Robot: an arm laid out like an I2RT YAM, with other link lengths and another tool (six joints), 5 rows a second.
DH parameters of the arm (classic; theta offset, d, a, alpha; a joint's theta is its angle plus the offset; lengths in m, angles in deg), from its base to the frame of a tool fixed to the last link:
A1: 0 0.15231 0.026 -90
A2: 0 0 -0.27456 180
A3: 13.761 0 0.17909 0
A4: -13.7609 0.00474 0.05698 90
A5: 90 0.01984 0 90
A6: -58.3 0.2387 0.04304 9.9
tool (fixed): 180 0.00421 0 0
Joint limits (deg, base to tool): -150..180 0..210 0..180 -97..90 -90..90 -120..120
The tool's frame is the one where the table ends.
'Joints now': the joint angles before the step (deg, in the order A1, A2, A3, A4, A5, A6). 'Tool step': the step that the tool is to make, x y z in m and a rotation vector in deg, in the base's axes. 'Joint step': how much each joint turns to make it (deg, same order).
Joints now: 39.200 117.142 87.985 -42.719 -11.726 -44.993
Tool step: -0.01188 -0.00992 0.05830 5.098 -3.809 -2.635
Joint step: 0.021 -11.671 -4.283 -0.569 -0.459 3.103
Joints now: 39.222 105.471 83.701 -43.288 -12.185 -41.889
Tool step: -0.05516 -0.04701 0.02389 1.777 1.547 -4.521
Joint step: 0.415 -16.720 -12.961 -2.643 -0.001 5.595
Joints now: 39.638 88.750 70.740 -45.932 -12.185 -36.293
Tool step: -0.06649 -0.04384 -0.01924 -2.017 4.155 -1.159
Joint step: 3.083 -12.873 -13.244 -3.170 0.634 4.460
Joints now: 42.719 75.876 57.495 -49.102 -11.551 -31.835
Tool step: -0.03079 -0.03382 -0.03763 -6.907 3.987 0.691
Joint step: 1.574 -1.376 -7.388 -1.616 2.426 0.109
